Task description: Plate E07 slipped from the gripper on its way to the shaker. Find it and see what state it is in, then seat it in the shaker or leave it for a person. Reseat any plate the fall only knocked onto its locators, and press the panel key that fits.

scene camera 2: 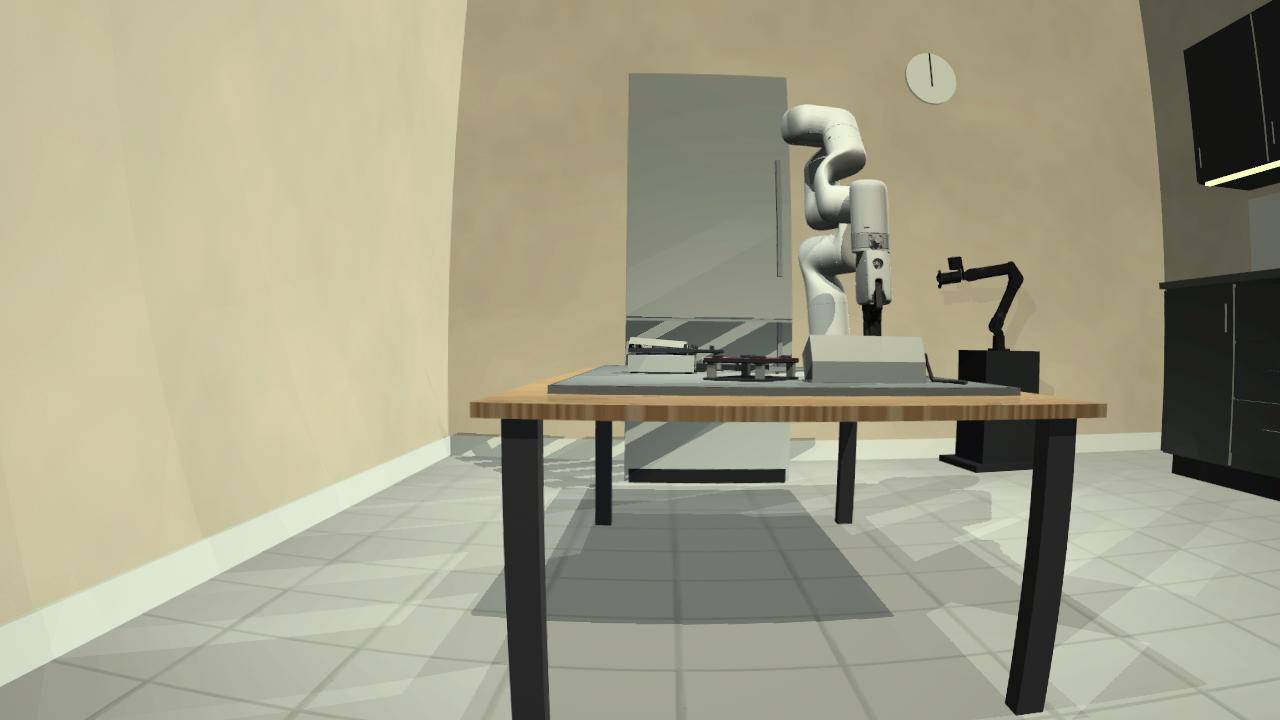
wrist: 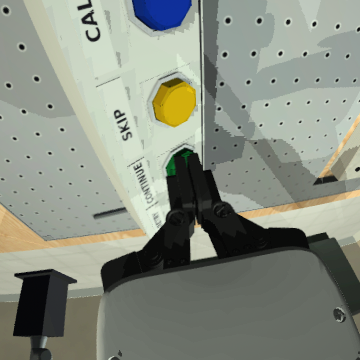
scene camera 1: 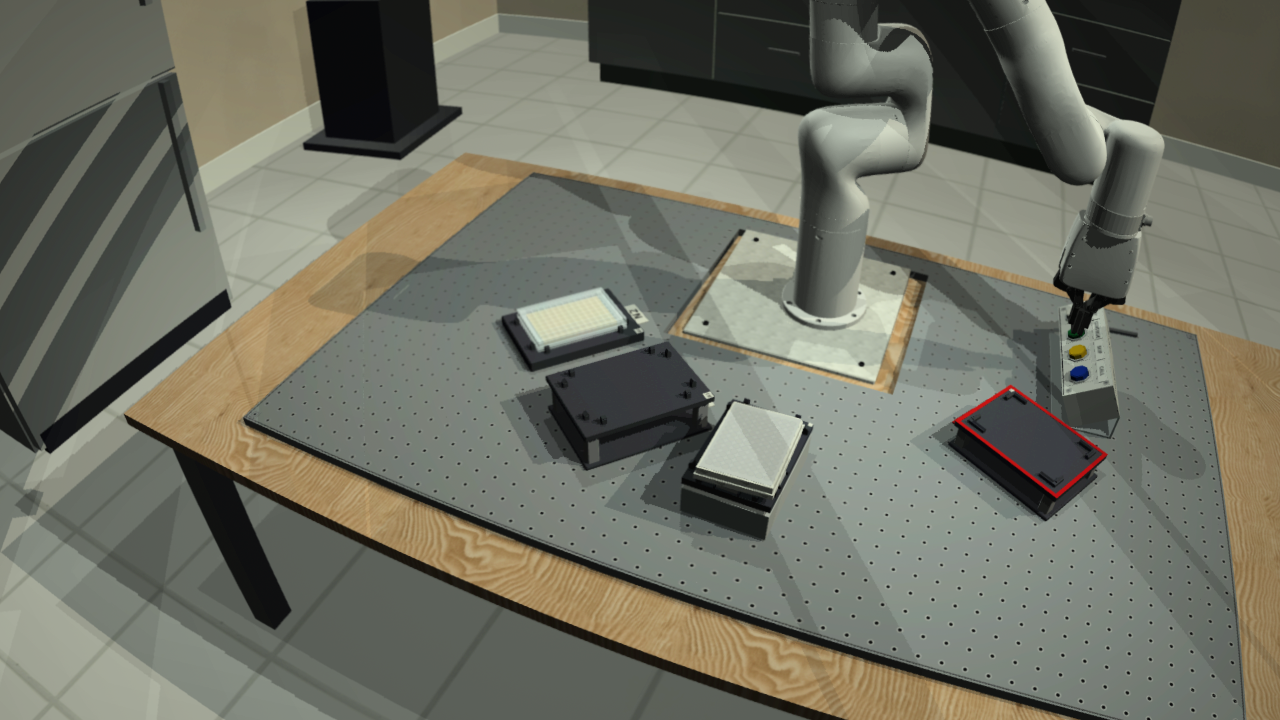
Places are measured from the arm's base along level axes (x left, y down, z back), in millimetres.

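Pixels of known places: gripper, fingertip midpoint: [wrist: 185, 168] [scene camera 1: 1076, 329]; arm's base at its link origin: [scene camera 1: 823, 303].
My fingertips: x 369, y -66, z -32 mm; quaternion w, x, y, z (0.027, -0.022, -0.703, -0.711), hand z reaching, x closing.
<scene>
For each thing: its top centre in the pictures, then the offset to it from my fingertips. "pt": a spot on its surface instead. Level surfaces: height alone.
- green key at a spot on its surface: [wrist: 172, 166] pt dx +9, dy -1, dz -5 mm
- panel at its top centre: [wrist: 144, 164] [scene camera 1: 1096, 335] [scene camera 2: 864, 335] dx +24, dy -13, dz -25 mm
- yellow key at its top centre: [wrist: 175, 112] [scene camera 1: 1080, 346] dx +1, dy -4, dz -48 mm
- blue key at its top centre: [scene camera 1: 1082, 368] dx -1, dy -4, dz -99 mm
- white plate at its top centre: [scene camera 1: 752, 439] [scene camera 2: 658, 337] dx -392, dy -8, dz -366 mm
- grey shaker-like block at a spot on its surface: [scene camera 1: 723, 512] pt dx -403, dy +47, dz -428 mm
- pale plate with many wells, top centre: [scene camera 1: 570, 313] dx -689, dy +40, dz -150 mm
- black base at a spot on its surface: [scene camera 1: 534, 358] pt dx -704, dy +56, dz -239 mm
- perforated board at its surface level: dy +70 mm
My gripper [scene camera 1: 1076, 329] [scene camera 2: 871, 333] [wrist: 185, 168] is shut and empty, pointing down with its fingertips at the green key [wrist: 172, 166] of the panel [scene camera 1: 1087, 400] [scene camera 2: 863, 360] [wrist: 145, 65]. They partly hide the key; I cannot tell if it is pressed. The yellow key [scene camera 1: 1077, 351] [wrist: 174, 103] and blue key [scene camera 1: 1079, 373] [wrist: 162, 11] are uncovered. A white plate [scene camera 1: 751, 445] [scene camera 2: 657, 342] lies on the grey shaker-like block [scene camera 1: 723, 512] [scene camera 2: 660, 363] and looks slightly tilted in scene camera 2. A pale plate with many wells [scene camera 1: 572, 317] lies on a black base [scene camera 1: 534, 358]. No E07 marking is readable.
A black raised stand with pegs [scene camera 1: 626, 389] stands between the two plates' bases. A red-edged black stand [scene camera 1: 1029, 440] [scene camera 2: 750, 360] with corner locators stands just in front of the panel. The arm's pale base plate [scene camera 1: 751, 344] is set into the perforated board [scene camera 1: 429, 394].
</scene>
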